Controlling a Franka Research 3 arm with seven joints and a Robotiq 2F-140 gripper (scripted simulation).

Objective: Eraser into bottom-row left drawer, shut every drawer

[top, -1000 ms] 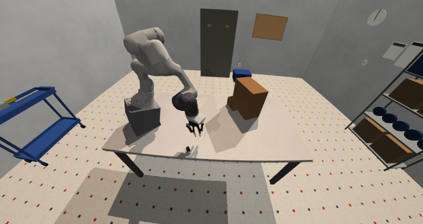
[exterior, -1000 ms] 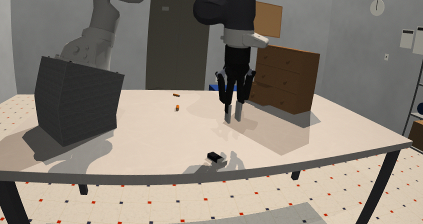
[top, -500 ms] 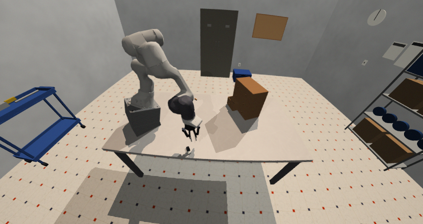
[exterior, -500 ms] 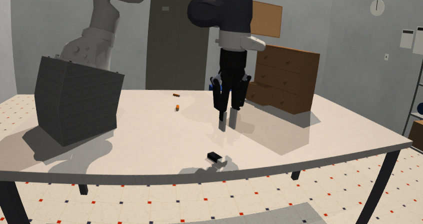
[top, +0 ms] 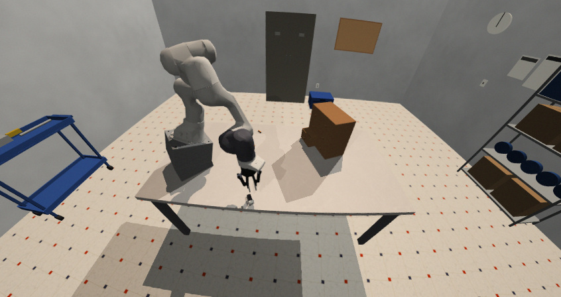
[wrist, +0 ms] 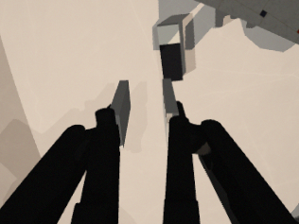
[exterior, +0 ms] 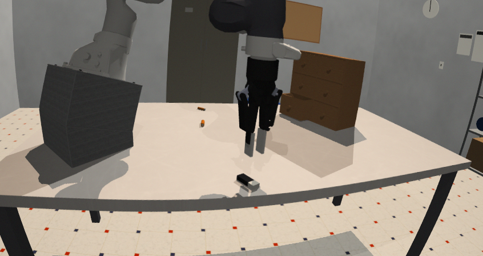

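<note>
The eraser lies 10 cm below my hand, 3 cm to the right of it and 1 cm behind it.
</note>
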